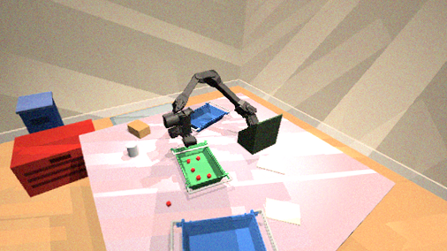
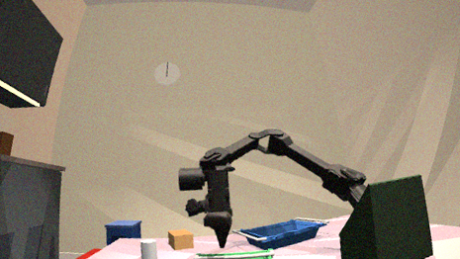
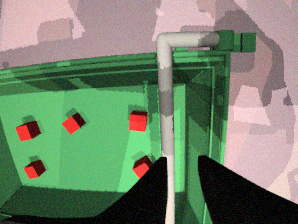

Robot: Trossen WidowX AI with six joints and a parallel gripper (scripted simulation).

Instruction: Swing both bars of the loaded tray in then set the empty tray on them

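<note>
The blue tray is 280 mm behind my gripper tip, 270 mm to the right of it and 40 mm below it. Also, from my gripper tip: red block (210 mm ahead, 220 mm to the left, 80 mm below); then brown block (130 mm ahead, 380 mm to the right, 60 mm below).
</note>
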